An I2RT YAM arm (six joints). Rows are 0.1 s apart.
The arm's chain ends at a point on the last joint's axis. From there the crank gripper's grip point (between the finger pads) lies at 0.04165 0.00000 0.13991 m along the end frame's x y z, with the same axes.
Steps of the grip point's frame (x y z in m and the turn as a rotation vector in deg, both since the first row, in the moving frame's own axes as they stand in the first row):
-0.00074, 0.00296, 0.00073, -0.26, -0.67, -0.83
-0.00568, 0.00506, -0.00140, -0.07, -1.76, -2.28
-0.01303, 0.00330, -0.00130, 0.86, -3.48, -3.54
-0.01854, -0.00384, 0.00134, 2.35, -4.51, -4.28
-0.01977, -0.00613, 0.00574, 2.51, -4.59, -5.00
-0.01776, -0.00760, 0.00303, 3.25, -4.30, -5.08
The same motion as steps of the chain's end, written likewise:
0.00090, 0.00292, 0.00025, -0.26, -0.67, -0.83
-0.00133, 0.00646, -0.00261, -0.07, -1.76, -2.28
-0.00432, 0.00772, -0.00353, 0.86, -3.48, -3.54
-0.00709, 0.00465, -0.00132, 2.35, -4.51, -4.28
-0.00803, 0.00319, 0.00307, 2.51, -4.59, -5.00
-0.00666, 0.00362, 0.00064, 3.25, -4.30, -5.08

